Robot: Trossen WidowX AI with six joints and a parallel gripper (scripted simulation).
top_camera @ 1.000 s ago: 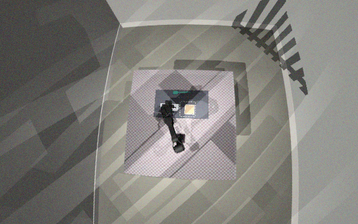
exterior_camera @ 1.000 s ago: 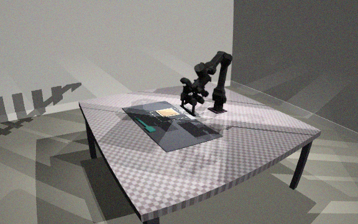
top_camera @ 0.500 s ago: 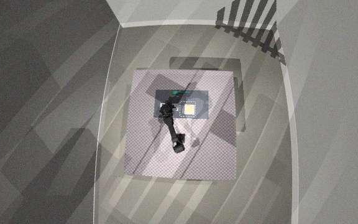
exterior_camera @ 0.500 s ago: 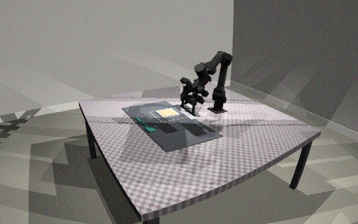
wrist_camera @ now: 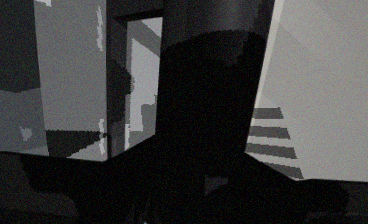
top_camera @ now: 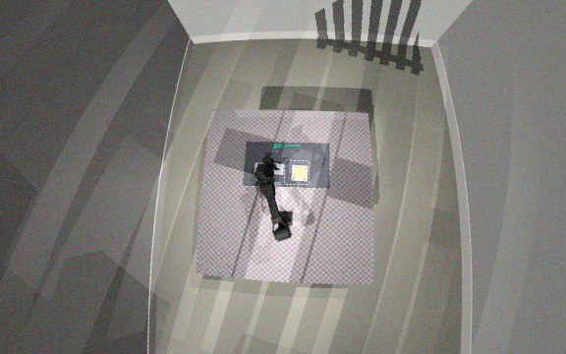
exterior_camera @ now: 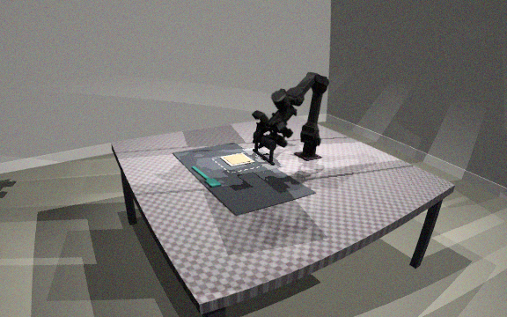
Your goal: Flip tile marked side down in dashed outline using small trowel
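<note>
The tile is 60 mm behind my gripper tip, 200 mm to the right of it and 130 mm below it. From my gripper tip the other things lie so: dark mat 20 mm ahead, 110 mm to the right, 160 mm below; slim teal tool 160 mm ahead, 100 mm to the right, 130 mm below.
</note>
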